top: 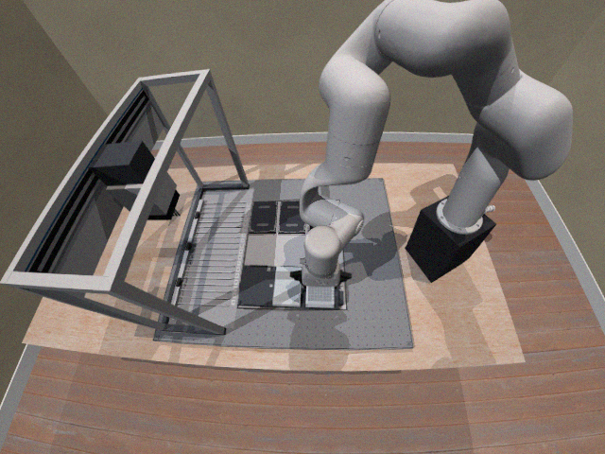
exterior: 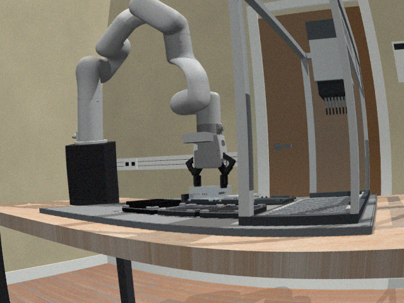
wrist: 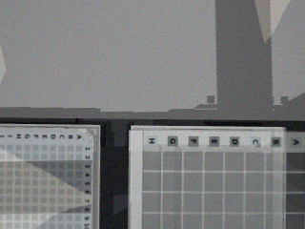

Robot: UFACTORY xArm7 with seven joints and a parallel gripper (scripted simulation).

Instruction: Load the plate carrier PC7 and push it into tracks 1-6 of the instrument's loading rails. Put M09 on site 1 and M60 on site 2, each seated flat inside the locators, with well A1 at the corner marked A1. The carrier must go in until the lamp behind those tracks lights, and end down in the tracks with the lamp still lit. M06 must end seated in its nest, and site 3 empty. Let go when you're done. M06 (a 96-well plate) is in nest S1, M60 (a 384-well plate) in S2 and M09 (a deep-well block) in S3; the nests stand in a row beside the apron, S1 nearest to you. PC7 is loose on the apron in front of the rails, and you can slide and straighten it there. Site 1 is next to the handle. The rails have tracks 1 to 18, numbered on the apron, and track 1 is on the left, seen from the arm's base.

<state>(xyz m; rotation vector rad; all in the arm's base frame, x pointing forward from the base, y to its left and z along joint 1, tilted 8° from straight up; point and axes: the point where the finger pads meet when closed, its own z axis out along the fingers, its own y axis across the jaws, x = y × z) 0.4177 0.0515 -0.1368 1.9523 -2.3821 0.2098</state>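
Now: hand 20 mm above the deep-well block M09. The rest, counted from my hand: 384-well plate M60 (100 mm ahead, 40 mm below, 20 mm to the right); then black plate m06 (270 mm to the right, 60 mm behind, 40 mm below); then dark carrier PC7 (100 mm ahead, 40 mm below, 20 mm to the right).
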